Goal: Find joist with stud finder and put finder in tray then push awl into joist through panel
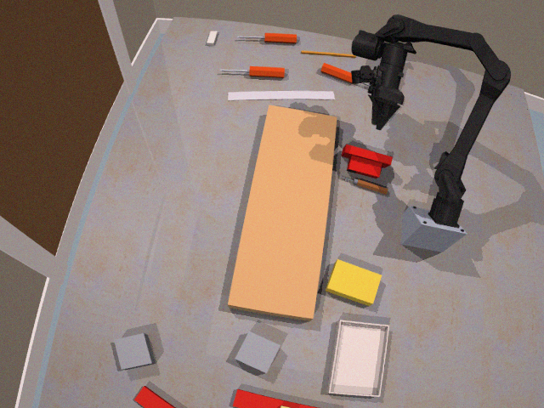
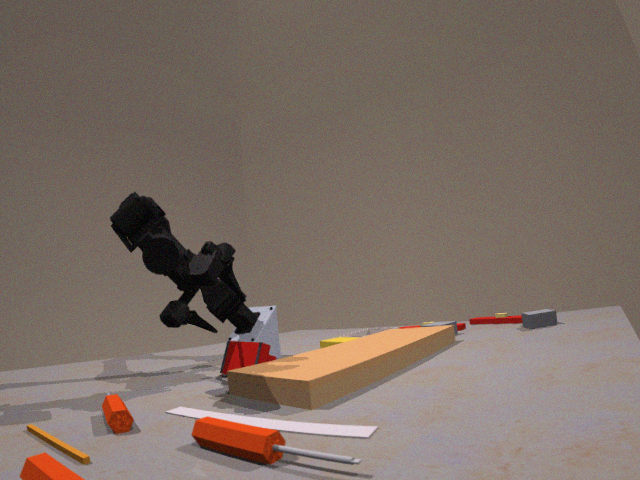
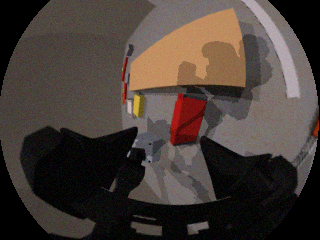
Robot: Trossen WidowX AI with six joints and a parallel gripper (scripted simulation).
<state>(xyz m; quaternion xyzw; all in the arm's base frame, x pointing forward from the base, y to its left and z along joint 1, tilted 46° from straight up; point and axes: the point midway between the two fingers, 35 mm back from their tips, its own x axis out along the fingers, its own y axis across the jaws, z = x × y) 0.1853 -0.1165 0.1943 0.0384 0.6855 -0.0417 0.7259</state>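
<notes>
My gripper tip is now 110 mm above the red stud finder, 50 mm to the right of it and 20 mm short of it. Round my gripper tip: white strip (230 mm ahead, 160 mm to the right, 130 mm below); then brown-handled awl (120 mm below, 90 mm to the left, 10 mm ahead); then yellow block (350 mm to the left, 120 mm below, 10 mm ahead).
</notes>
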